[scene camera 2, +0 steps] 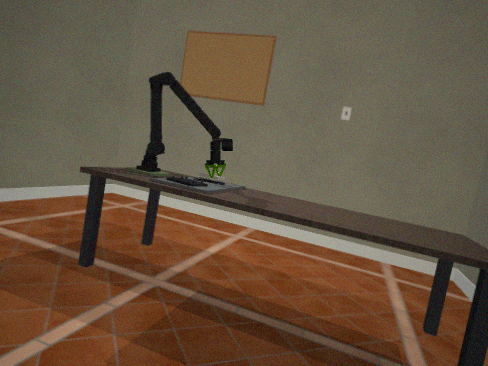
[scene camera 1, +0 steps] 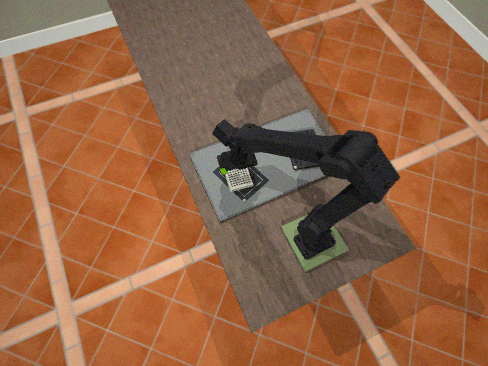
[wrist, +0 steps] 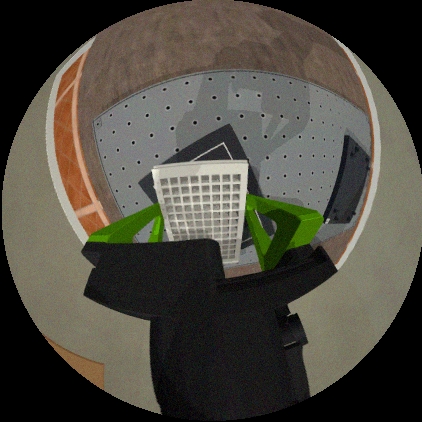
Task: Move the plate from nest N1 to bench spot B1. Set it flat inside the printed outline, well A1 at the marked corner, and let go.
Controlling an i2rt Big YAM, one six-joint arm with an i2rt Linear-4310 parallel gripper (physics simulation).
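Frame: origin at the arm's base, x ahead, y left, z up, level; centimetres.
Where they show: gripper, between the fingertips: (scene camera 2: 215, 177) (scene camera 1: 235, 167) (wrist: 202, 202); arm's base, origin of its link: (scene camera 2: 148, 169) (scene camera 1: 314, 241).
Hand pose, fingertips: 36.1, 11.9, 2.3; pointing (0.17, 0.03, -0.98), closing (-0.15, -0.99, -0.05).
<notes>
Things, the pixels of their top centre, and the offset from my fingertips, as dx, dy, dz. Level surfaces: height alone.
- white well plate, centre of its top: (wrist: 203, 227) (scene camera 1: 236, 171) -2.3, +0.4, +1.1
- dark nest, centre of its top: (wrist: 357, 188) (scene camera 1: 304, 146) (scene camera 2: 187, 178) -3.3, -27.9, -0.5
- long brown table, height of its surface: dz -4.0
The white well plate (scene camera 1: 239, 180) (wrist: 205, 205) is between the green fingers, which touch its two long sides. It looks level. My gripper (scene camera 1: 238, 171) (scene camera 2: 215, 175) (wrist: 202, 202) is shut on it. The plate is over a dark square pad (scene camera 1: 259, 183) (wrist: 227, 134) with a white printed outline, and is turned at an angle to that outline. The plate hides much of the outline. A small pale mark shows at the pad's near corner in scene camera 1. Any gap under the plate is hard to judge. Well A1 cannot be made out. The dark nest (scene camera 1: 302, 163) (wrist: 348, 185) appears empty in the wrist view.
The pad and nest are on a grey perforated board (scene camera 1: 215, 207) (wrist: 150, 110) on the long brown table (scene camera 1: 180, 65) (scene camera 2: 340, 215). The arm's base stands on a green mat (scene camera 1: 307, 265) near one table end. The forearm passes above the nest in scene camera 1.
</notes>
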